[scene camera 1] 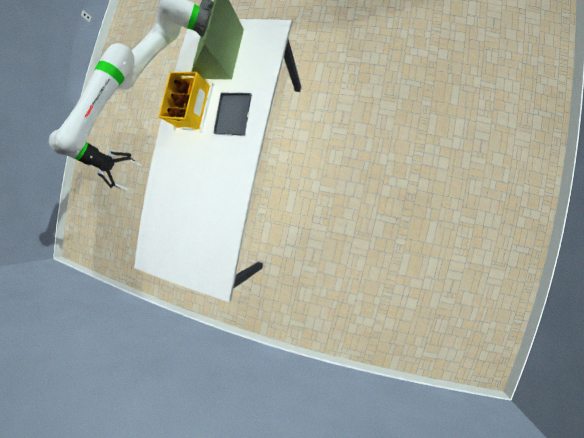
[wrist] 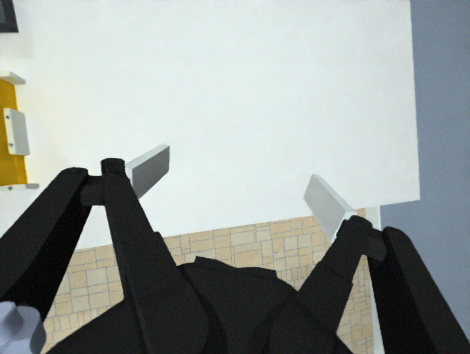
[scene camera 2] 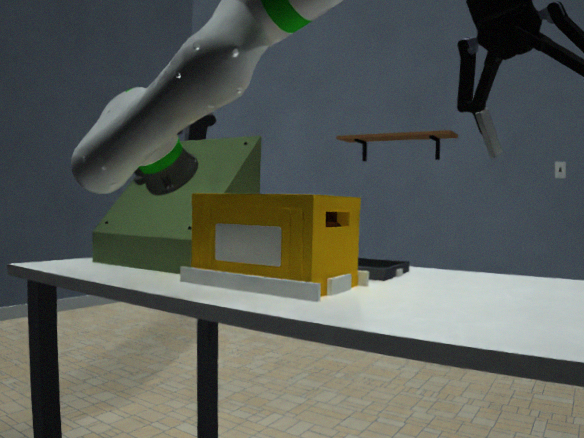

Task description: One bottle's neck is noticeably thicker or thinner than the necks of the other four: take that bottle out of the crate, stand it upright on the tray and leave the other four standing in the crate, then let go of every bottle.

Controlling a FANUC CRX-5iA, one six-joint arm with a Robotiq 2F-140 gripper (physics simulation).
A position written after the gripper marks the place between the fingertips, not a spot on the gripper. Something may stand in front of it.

Observation:
In view: the gripper [scene camera 2: 547,142].
The gripper also shows in the wrist view [wrist: 239,172].

